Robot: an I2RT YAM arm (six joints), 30 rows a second.
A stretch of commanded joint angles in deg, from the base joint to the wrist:
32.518 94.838 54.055 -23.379 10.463 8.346
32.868 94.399 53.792 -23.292 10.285 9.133
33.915 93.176 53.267 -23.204 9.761 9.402
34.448 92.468 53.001 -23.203 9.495 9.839
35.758 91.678 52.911 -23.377 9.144 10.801
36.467 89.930 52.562 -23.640 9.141 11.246
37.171 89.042 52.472 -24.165 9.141 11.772
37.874 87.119 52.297 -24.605 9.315 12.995
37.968 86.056 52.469 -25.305 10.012 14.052
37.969 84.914 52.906 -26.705 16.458 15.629
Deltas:
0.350 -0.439 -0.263 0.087 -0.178 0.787
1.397 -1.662 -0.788 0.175 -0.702 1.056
1.930 -2.370 -1.054 0.176 -0.968 1.493
3.240 -3.160 -1.144 0.002 -1.319 2.455
3.949 -4.908 -1.493 -0.261 -1.322 2.900
4.653 -5.796 -1.583 -0.786 -1.322 3.426
5.356 -7.719 -1.758 -1.226 -1.148 4.649
5.450 -8.782 -1.586 -1.926 -0.451 5.706
5.451 -9.924 -1.149 -3.326 5.995 7.283

